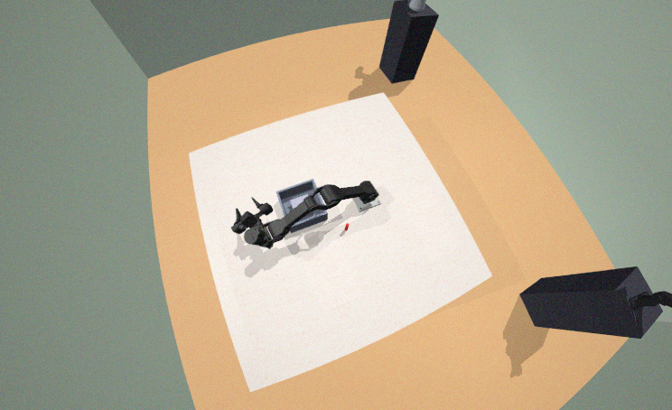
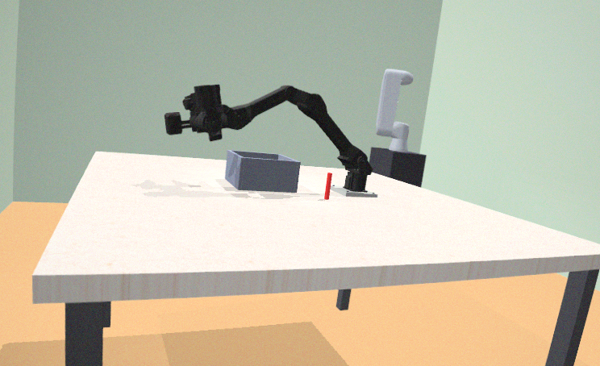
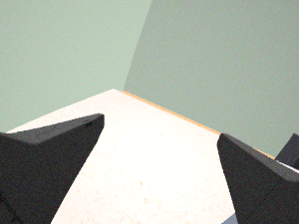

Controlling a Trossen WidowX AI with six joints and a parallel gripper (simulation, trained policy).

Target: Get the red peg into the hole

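Now: the red peg 40 cm behind my gripper tip, 22 cm to the left of it and 15 cm below it. From my gripper tip the other things lie so: grey box: 24 cm behind, 16 cm below, 5 cm to the left.
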